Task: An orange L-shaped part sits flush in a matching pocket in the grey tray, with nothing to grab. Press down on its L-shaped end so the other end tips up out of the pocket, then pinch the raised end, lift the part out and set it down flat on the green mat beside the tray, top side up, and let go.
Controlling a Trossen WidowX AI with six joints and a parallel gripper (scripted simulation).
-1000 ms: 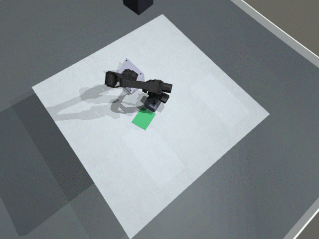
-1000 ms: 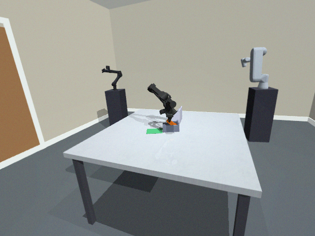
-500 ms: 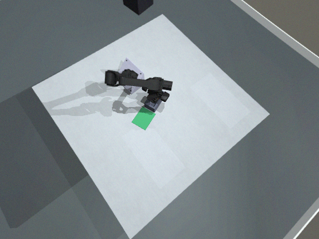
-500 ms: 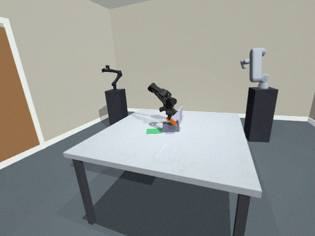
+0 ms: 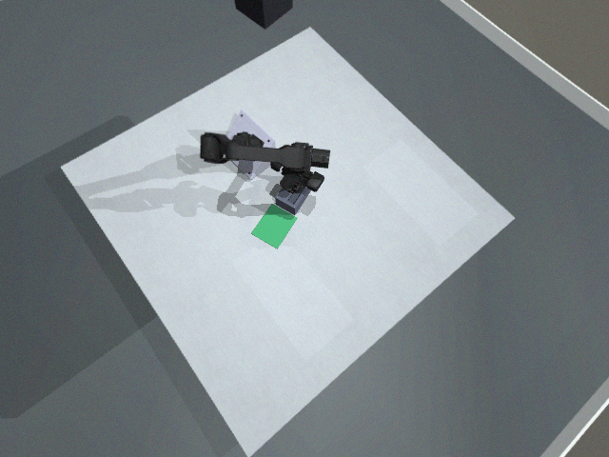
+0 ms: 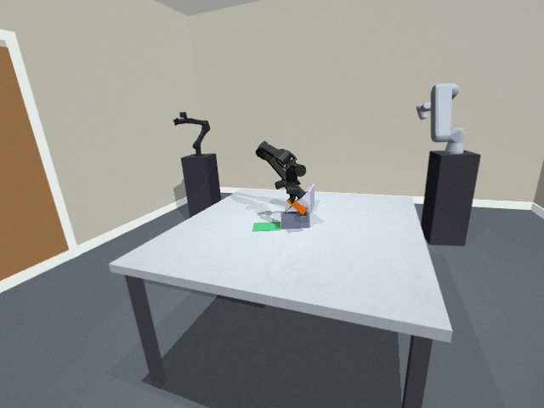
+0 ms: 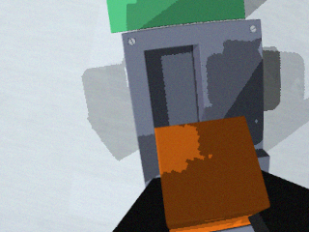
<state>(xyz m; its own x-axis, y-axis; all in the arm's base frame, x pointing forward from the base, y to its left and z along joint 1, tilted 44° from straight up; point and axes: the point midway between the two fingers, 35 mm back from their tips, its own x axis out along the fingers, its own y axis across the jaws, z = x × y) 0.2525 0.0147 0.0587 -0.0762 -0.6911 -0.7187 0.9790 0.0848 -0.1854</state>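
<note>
The green mat is 150 mm below my gripper tip, 140 mm to the right of it and 10 mm ahead of it. From my gripper tip the other things lie so: orange L-shaped part (30 mm to the left, 30 mm below, 20 mm behind).
</note>
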